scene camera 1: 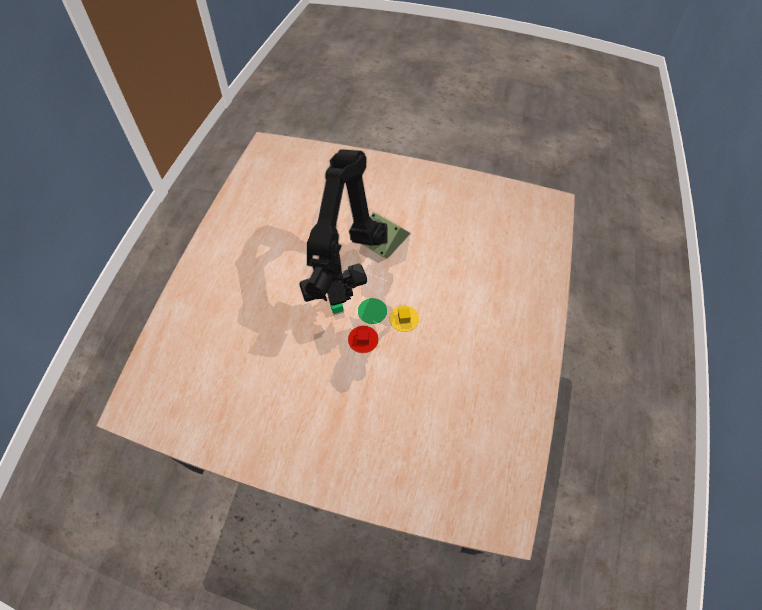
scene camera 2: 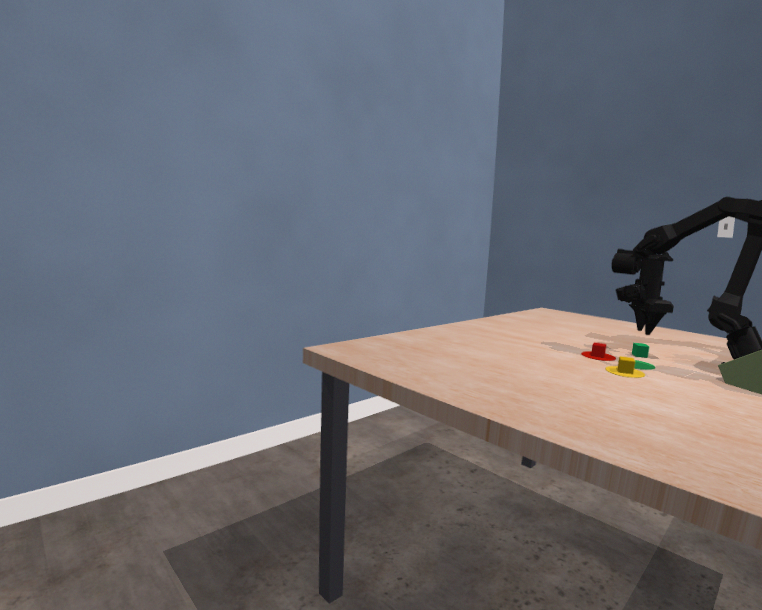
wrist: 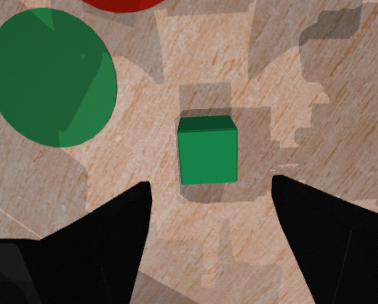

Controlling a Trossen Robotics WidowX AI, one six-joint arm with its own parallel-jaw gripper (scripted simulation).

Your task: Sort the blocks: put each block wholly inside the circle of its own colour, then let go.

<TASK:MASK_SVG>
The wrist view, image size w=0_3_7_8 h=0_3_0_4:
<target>my gripper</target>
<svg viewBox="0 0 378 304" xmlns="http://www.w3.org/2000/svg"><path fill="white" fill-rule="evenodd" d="M150 182L141 181L77 221L41 240L0 238L0 304L130 304L150 225L152 209ZM274 175L272 177L271 196L281 228L315 304L378 304L378 213L287 176Z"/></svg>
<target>green block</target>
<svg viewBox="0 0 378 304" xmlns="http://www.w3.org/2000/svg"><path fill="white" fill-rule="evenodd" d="M229 115L184 117L180 119L177 138L181 184L229 183L238 180L238 129Z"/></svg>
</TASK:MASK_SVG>
